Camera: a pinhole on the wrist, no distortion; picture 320 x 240 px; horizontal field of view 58.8 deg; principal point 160.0 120.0 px. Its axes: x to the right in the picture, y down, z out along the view. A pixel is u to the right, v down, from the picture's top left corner.
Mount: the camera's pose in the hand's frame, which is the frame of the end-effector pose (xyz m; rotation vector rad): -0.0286 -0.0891 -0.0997 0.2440 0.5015 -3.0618
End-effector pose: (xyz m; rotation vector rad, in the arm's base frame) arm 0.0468 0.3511 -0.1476 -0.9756 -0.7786 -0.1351
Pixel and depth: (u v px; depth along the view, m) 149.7 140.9 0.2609
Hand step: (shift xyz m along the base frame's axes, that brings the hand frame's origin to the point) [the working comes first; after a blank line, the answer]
In the camera's frame: -0.0095 0.0192 0.2609

-0.1988 -0.0130 0.1395
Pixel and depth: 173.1 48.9 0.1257
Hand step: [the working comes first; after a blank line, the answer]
In the camera's frame: 0.0058 -0.0315 0.1257

-0.0974 -0.0487 0.0420
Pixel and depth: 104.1 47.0 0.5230
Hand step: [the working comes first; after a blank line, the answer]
In the camera's frame: -0.1030 -0.1345 0.5230

-0.3033 0.2752 0.2235
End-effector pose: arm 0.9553 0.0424 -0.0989 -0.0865 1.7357 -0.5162
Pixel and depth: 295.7 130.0 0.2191
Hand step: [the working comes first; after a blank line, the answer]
In the camera's frame: 0.1047 0.0077 0.2191

0.0839 -0.1200 0.2020
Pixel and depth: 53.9 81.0 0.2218
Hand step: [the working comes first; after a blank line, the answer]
In the camera's frame: -0.0829 -0.0305 0.2218

0.0905 -0.1615 0.0153
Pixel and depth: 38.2 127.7 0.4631
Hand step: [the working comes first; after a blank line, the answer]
In the camera's frame: -0.1986 0.0126 0.4631

0.2639 -0.3608 -0.0453
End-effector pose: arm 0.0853 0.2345 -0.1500 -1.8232 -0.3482 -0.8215
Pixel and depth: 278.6 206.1 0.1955
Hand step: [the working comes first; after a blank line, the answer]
In the camera's frame: 0.0817 0.0593 0.1955

-0.2001 0.1491 0.0442
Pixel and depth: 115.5 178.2 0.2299
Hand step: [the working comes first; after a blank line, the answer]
In the camera's frame: -0.0360 0.0471 0.2299

-0.0996 0.1827 0.1071
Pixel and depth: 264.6 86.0 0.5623
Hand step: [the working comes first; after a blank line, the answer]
In the camera's frame: 0.2071 -0.0673 0.5623

-0.1979 0.5030 -0.1584
